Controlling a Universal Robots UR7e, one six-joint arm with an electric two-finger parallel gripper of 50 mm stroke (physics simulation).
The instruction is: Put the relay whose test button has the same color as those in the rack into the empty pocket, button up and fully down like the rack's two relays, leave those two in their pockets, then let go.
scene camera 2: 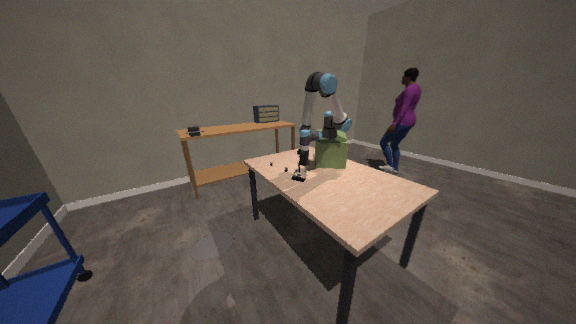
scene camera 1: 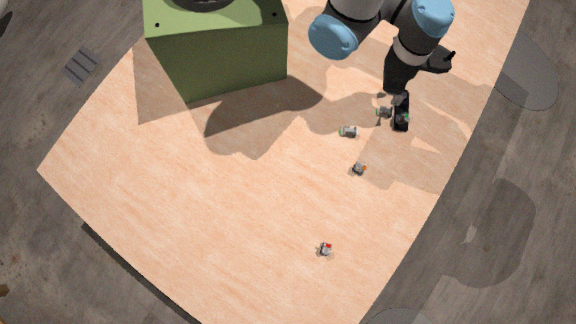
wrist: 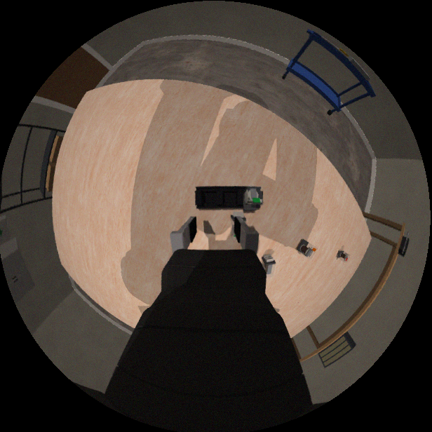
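Pixels of known places: gripper, between the fingertips: [scene camera 2: 302,173] [scene camera 1: 394,93]; arm's base, origin of its link: [scene camera 2: 329,134].
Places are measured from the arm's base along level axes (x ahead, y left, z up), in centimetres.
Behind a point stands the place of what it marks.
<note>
The black rack [scene camera 1: 400,128] {x 49.0, y 9.3, z -26.8 cm} [scene camera 2: 298,178] {x 46.0, y 13.6, z -27.8 cm} [wrist: 197,198] lies on the table. In the wrist view, a grey relay with a green button [scene camera 1: 403,118] {x 48.1, y 10.4, z -23.6 cm} [wrist: 251,195] sits in its right end pocket; its middle and left pockets look empty. A green-button relay [scene camera 1: 385,112] {x 43.7, y 10.0, z -25.9 cm} [wrist: 238,217] lies on its side close beside the rack, partly hidden by the right finger in the wrist view. Another green-button relay [scene camera 1: 349,131] {x 39.1, y 0.3, z -25.9 cm} [wrist: 269,263] lies on its side farther off. My gripper [wrist: 215,224] is open and empty, above the table beside the rack; its fingertips are unclear in the scene views.
An orange-button relay [scene camera 1: 358,168] {x 45.7, y -6.2, z -24.4 cm} [wrist: 304,247] and a red-button relay [scene camera 1: 325,249] {x 50.0, y -25.4, z -24.4 cm} [wrist: 342,255] stand farther along the table. A large green box [scene camera 1: 225,65] {x 9.7, y -7.1, z -14.6 cm} [scene camera 2: 331,152] {x 8.1, y 12.3, z -12.9 cm} stands at the arm's base. The table edge [scene camera 1: 452,170] {x 66.8, y 9.6, z -28.6 cm} runs beyond the rack.
</note>
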